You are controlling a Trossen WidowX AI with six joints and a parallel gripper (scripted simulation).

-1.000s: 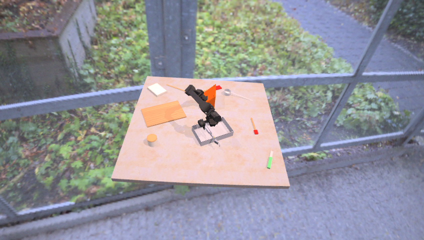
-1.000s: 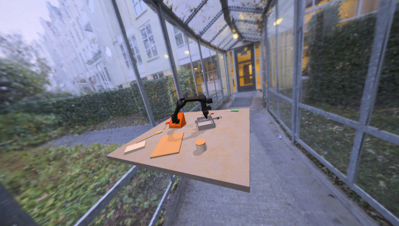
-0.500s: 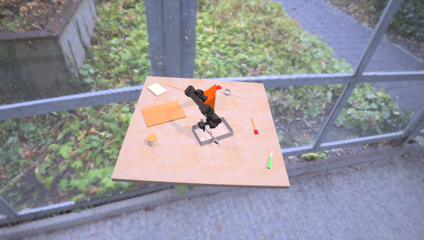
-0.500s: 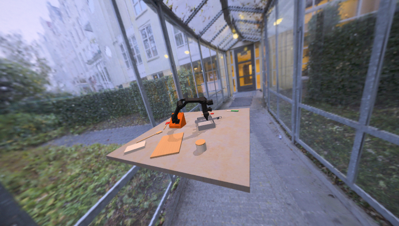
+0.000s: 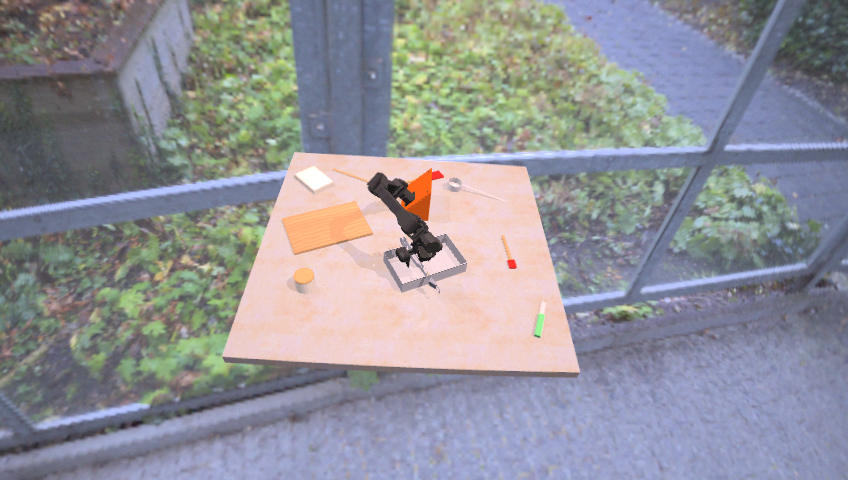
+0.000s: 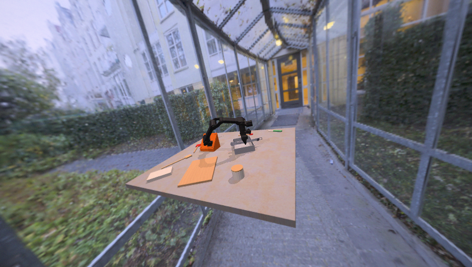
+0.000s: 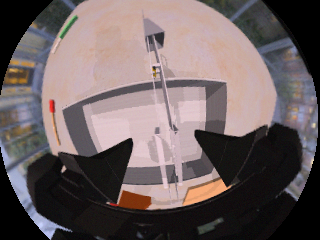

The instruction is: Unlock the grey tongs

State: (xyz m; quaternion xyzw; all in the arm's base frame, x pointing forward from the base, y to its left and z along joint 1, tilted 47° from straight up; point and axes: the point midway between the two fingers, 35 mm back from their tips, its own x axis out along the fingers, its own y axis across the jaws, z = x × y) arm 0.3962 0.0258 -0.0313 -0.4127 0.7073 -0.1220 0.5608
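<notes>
The roasting tin is 40 mm behind my gripper tip, 30 mm to the left of it and 30 mm below it. The rest, counted from my gripper tip: pale block: 590 mm behind, 530 mm to the right, 40 mm below; wooden board: 420 mm to the right, 250 mm behind, 50 mm below; round wooden canister: 450 mm to the right, 100 mm ahead, 20 mm below.
</notes>
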